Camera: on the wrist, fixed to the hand. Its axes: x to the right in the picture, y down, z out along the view.
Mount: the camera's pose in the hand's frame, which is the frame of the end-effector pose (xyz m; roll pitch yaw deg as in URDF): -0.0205 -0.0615 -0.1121 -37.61 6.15 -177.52
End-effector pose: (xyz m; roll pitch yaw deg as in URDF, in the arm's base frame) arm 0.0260 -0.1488 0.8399 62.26 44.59 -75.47
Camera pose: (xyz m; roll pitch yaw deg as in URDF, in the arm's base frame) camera 0.0719 -0.0445 0.7784 -96.28 -39.40 98.98
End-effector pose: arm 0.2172 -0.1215 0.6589 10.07 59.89 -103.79
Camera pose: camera 0.2049 0.0000 0.6159 -49.71 -53.38 78.48
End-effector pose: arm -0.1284 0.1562 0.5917 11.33 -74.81 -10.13
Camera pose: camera -0.0245 0.0988 0.5400 -41.25 81.24 177.85
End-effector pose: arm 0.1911 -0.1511 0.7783 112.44 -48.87 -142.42
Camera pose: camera 0.2709 -0.2500 0.7536 -157.70 48.37 27.57
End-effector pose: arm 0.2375 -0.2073 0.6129 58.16 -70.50 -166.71
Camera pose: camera 0.1564 -0.2910 0.5564 -110.88 75.33 -2.36
